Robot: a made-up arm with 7 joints.
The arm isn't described. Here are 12 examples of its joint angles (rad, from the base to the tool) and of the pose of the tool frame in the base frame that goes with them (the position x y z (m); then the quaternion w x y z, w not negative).
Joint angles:
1: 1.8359 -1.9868 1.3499 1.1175 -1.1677 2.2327 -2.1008
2: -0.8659 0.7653 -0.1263 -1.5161 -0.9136 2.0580 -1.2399
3: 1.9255 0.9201 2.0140 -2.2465 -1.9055 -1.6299 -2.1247
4: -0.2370 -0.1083 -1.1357 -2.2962 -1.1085 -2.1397 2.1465
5: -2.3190 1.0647 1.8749 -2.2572 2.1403 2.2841 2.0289
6: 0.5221 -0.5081 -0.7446 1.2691 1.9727 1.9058 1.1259
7: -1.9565 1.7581 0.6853 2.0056 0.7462 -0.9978 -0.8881
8: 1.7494 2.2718 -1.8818 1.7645 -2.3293 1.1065 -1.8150
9: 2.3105 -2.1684 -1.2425 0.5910 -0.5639 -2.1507 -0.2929
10: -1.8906 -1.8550 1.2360 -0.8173 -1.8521 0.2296 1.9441
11: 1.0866 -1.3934 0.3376 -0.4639 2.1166 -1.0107 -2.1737
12: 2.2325 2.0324 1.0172 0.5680 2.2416 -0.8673 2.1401
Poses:
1: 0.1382 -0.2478 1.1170 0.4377 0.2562 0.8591 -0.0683
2: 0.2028 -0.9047 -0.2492 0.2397 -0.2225 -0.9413 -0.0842
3: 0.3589 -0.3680 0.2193 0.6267 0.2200 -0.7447 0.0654
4: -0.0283 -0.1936 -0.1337 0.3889 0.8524 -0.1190 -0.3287
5: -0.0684 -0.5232 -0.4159 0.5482 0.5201 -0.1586 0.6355
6: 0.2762 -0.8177 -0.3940 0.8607 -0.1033 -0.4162 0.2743
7: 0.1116 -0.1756 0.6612 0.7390 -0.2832 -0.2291 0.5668
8: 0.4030 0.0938 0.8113 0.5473 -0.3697 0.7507 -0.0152
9: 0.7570 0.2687 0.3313 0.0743 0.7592 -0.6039 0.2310
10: -0.2395 0.6266 -0.2638 0.2851 -0.1337 -0.3446 -0.8843
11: 0.3688 -0.1122 0.6272 0.7657 -0.6209 -0.1315 -0.1045
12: 0.4985 -0.0973 0.1370 0.6989 -0.0227 0.1982 0.6868
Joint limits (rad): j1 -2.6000..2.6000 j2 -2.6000..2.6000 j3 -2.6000..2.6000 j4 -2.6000..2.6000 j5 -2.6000..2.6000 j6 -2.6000..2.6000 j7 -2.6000..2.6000
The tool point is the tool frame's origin. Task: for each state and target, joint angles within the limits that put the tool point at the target. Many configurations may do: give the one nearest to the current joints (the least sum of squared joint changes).
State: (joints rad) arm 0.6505 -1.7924 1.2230 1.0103 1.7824 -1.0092 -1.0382
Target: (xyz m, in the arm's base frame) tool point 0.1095 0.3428 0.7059
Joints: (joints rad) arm 0.9945 -2.1011 0.9492 1.0684 1.2626 -1.5335 -1.2758
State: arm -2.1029 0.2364 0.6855 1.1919 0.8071 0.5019 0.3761
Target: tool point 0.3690 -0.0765 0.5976
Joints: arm -2.3862 0.7797 0.7801 1.2897 0.8067 0.7362 0.4904
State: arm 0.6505 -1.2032 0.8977 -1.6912 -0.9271 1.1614 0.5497
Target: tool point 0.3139 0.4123 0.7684
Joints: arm 0.7839 -1.0125 0.7599 -1.6102 -0.7980 1.0677 0.4790
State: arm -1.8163 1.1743 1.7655 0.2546 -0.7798 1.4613 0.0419
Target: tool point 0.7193 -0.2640 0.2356
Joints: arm -2.4906 1.5540 1.9160 0.4824 -0.5317 1.5510 0.0714
